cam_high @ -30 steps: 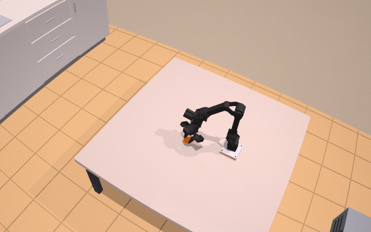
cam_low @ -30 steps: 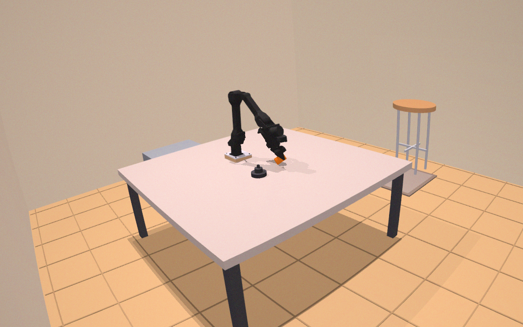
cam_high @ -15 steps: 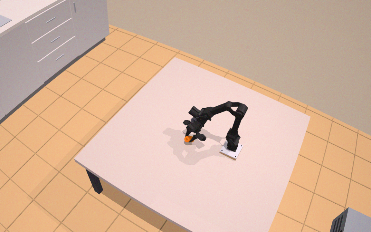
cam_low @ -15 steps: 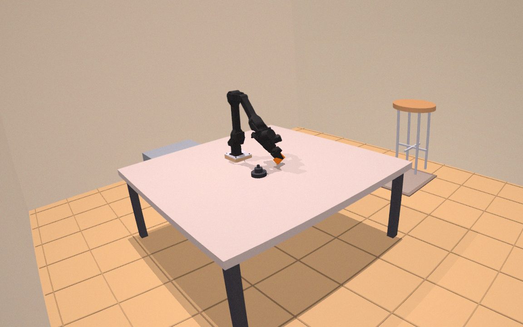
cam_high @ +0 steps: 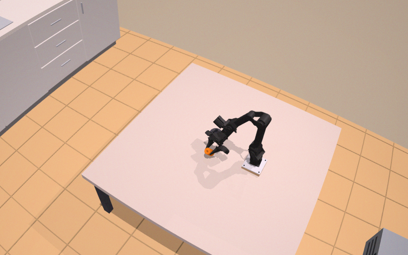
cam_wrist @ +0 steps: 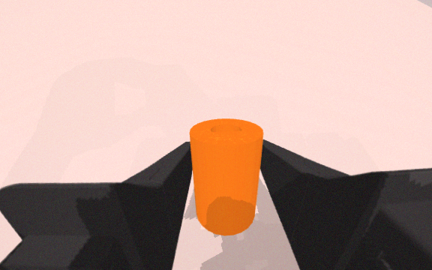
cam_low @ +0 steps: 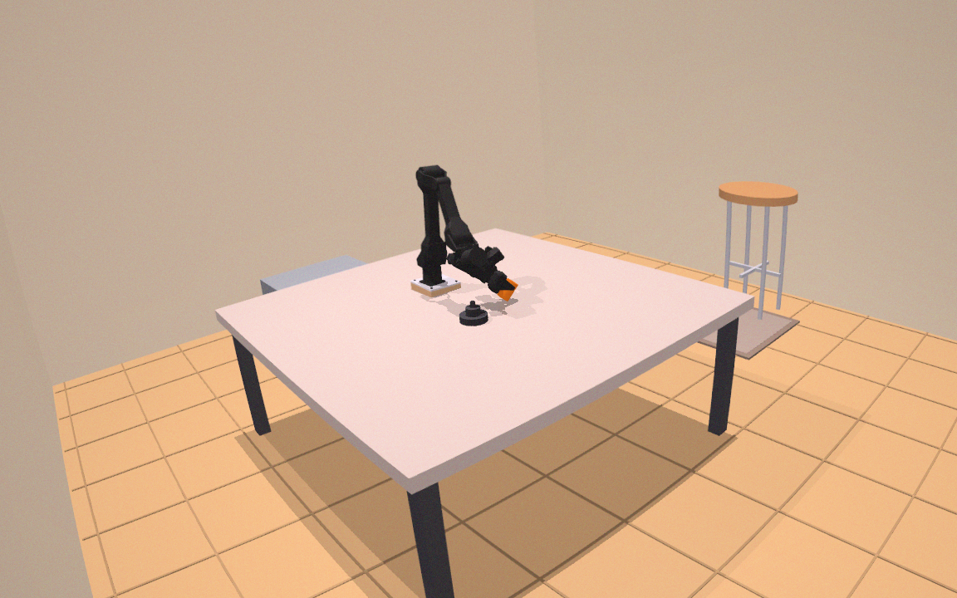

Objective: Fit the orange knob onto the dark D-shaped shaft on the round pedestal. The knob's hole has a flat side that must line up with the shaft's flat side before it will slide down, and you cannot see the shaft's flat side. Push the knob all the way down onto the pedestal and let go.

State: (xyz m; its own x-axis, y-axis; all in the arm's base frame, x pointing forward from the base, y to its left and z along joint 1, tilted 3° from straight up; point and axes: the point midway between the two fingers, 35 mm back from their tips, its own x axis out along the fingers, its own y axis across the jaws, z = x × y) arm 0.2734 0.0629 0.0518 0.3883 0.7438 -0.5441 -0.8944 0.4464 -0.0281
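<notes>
Now: the pedestal 19 cm to the right of my gripper tip, 2 cm ahead of it and 1 cm below it. The rest, counted from my gripper tip: orange knob (1 cm to the right, 1 cm below, 1 cm behind).
</notes>
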